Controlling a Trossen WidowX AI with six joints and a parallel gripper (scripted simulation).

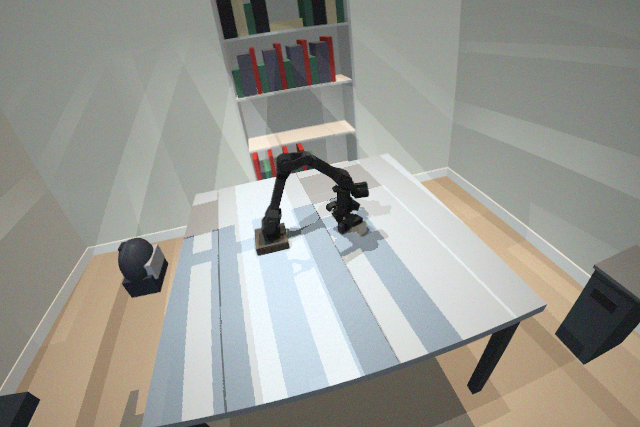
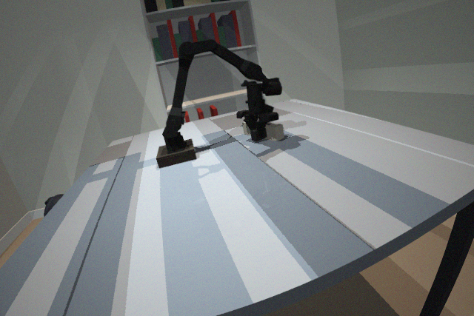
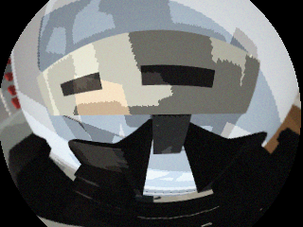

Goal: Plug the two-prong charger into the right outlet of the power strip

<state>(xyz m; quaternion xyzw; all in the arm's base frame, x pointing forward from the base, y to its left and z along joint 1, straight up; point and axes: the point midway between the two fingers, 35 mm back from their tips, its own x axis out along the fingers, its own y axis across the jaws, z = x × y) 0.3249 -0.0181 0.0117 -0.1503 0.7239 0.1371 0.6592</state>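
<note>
The black two-prong charger lies 2 cm ahead of my gripper tip, 1 cm to the left of it and 1 cm above it.
</note>
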